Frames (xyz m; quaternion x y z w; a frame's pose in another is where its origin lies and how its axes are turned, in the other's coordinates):
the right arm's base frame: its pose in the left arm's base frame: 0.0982 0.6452 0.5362 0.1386 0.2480 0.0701 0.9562
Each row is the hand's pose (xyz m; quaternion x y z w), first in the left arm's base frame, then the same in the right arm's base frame.
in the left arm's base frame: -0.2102 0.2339 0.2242 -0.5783 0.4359 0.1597 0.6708
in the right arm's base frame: -0.2089 -0.4649 -0.3192 -0.6550 0.3131 -0.0982 0.6806
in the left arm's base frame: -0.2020 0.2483 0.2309 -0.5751 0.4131 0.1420 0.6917
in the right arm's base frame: -0.2019 -0.4497 -0.3128 -0.6521 0.2835 -0.1126 0.6941
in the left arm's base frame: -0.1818 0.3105 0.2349 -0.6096 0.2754 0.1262 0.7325
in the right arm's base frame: -0.1736 -0.3906 -0.3138 -0.6965 0.1419 -0.1200 0.6931
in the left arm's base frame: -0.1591 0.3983 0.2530 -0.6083 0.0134 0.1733 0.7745
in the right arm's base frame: -0.1444 -0.3031 -0.3077 -0.7310 -0.1126 -0.0413 0.6717
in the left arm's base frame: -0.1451 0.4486 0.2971 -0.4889 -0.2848 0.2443 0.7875
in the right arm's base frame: -0.1421 -0.2429 -0.2753 -0.6572 -0.3995 0.0966 0.6318
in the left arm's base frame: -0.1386 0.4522 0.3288 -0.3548 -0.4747 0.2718 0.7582
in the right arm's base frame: -0.1501 -0.2304 -0.2464 -0.5451 -0.5794 0.1846 0.5772
